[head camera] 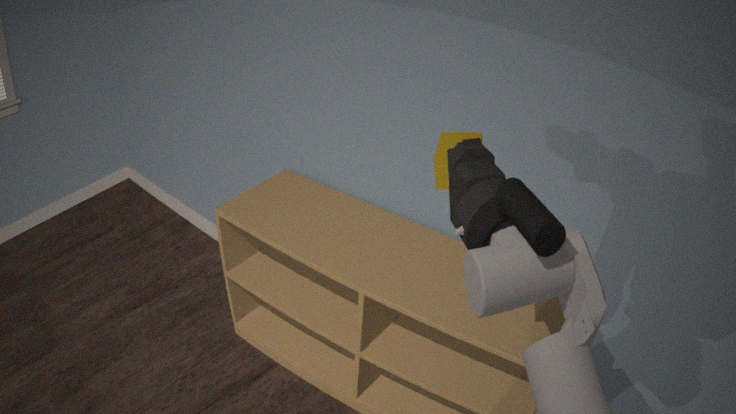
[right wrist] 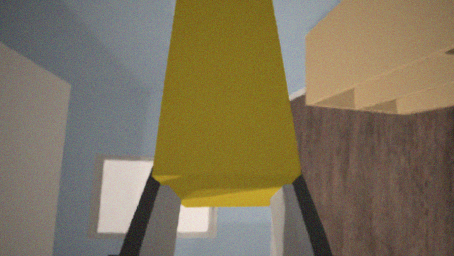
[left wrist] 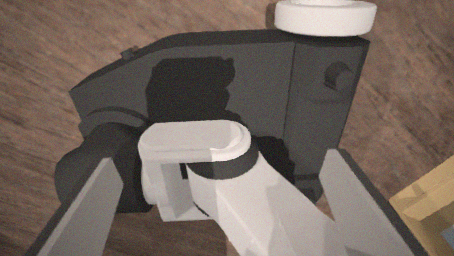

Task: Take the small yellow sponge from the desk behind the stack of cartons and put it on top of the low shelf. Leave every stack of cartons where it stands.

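Places are measured from the robot's base along level axes (x ahead, y left, z up), in metres.
Pixels of known places: left gripper, between the fingertips: (left wrist: 220, 167); right gripper, between the fingertips: (head camera: 455, 167) (right wrist: 226, 150).
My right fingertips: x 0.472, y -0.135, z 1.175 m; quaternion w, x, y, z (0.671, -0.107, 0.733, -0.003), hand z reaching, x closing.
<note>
Behind a point stands the place of what it marks.
The yellow sponge (head camera: 441, 167) @[y -0.112, x 0.455, z 1.182 m] (right wrist: 227, 100) @[y -0.171, x 0.467, z 1.182 m] is between the fingers of my right gripper (right wrist: 226, 150) @[y -0.135, x 0.472, z 1.175 m], which is shut on it. In the head camera the dark body of this gripper hides part of the sponge. The low shelf (head camera: 329, 226) @[y 0.068, x 1.154, z 0.611 m] (right wrist: 380, 50) @[y 0.049, x 1.021, z 0.611 m] stands against the wall; the sponge shows above and beyond the right part of its top, in front of the blue wall, and its height over the shelf is hard to tell. My left gripper (left wrist: 220, 167) @[y 0.261, x -0.222, z 0.536 m] is open, its fingers wide apart above the robot's base. The desk and the stacks of cartons do not show.
The dark base (left wrist: 255, 65) @[y 0.182, x -0.151, z 0.169 m] with a white wheel (left wrist: 325, 20) is below the left wrist. Light wood (left wrist: 430, 195) @[y -0.416, x 0.615, z 0.080 m] shows at the right edge there. A blue wall (head camera: 257, 92) @[y 0.398, x 1.662, z 0.873 m] rises behind the shelf. A window (right wrist: 125, 195) @[y 2.264, x 1.573, z 1.767 m] is far off in the right wrist view.
</note>
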